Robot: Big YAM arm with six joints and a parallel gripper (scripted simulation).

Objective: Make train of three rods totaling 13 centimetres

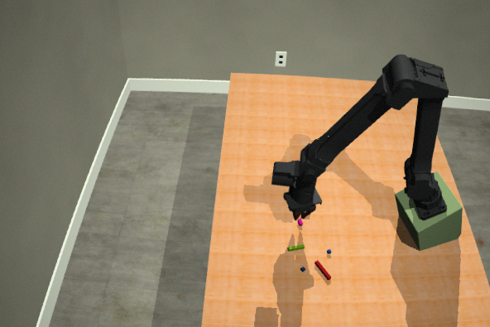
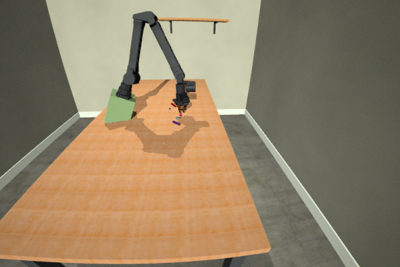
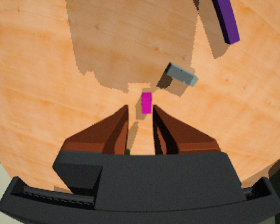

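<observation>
The magenta rod is 30 mm below my hand and 10 mm behind it. From my hand the other things lie so: lime rod 100 mm to the left, 30 mm below, 20 mm ahead; grey rod 40 mm to the right, 30 mm below, 30 mm behind; purple rod 100 mm to the right, 50 mm behind, 30 mm below.
</observation>
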